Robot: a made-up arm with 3 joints. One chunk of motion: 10 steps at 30 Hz.
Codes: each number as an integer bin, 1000 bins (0 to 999) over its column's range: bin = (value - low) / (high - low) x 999, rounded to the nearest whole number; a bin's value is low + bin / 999 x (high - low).
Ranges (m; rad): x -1..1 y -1..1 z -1..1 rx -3.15..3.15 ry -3.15..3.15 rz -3.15..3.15
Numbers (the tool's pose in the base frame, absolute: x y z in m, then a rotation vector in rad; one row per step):
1: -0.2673 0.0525 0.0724 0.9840 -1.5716 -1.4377
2: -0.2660 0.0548 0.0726 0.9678 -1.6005 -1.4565
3: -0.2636 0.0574 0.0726 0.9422 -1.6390 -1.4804
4: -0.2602 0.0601 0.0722 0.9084 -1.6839 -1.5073
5: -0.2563 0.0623 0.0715 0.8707 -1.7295 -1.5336
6: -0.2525 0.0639 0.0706 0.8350 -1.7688 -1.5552
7: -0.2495 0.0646 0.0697 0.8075 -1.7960 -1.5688
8: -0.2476 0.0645 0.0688 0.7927 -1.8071 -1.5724
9: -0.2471 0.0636 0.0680 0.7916 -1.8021 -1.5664
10: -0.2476 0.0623 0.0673 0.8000 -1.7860 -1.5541
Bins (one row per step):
1: 366 526 536 656 250 272
2: 367 527 536 653 246 269
3: 368 528 536 649 240 265
4: 370 530 536 644 232 260
5: 371 531 535 638 225 256
6: 373 531 535 632 219 253
7: 375 532 534 628 215 251
8: 376 532 534 625 213 250
9: 376 531 533 625 214 251
10: 376 531 533 626 216 253

